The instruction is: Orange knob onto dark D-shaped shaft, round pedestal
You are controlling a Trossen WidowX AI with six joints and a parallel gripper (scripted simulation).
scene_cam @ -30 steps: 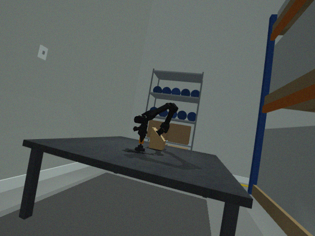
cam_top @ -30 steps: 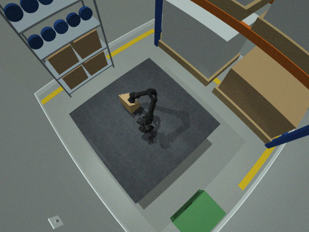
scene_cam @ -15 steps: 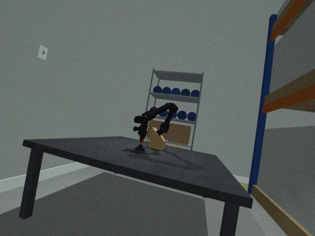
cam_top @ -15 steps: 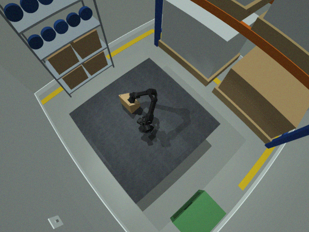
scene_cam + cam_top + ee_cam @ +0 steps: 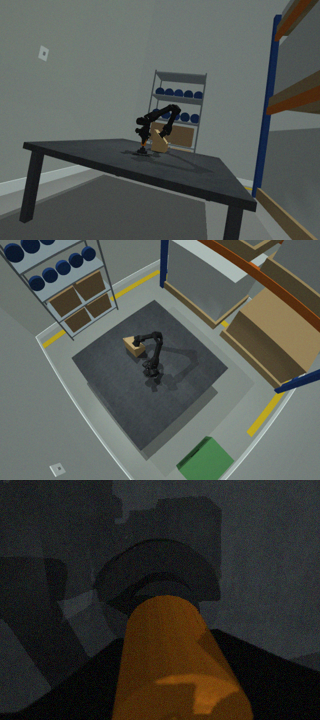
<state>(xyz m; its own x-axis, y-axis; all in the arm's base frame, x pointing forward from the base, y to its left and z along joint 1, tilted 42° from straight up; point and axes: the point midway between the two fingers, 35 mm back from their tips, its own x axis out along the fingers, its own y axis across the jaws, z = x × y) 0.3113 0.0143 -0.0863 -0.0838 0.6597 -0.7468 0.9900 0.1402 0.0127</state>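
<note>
My gripper tip is now 2 cm below the orange knob. Round my gripper tip: dark round pedestal: 4 cm below.
</note>
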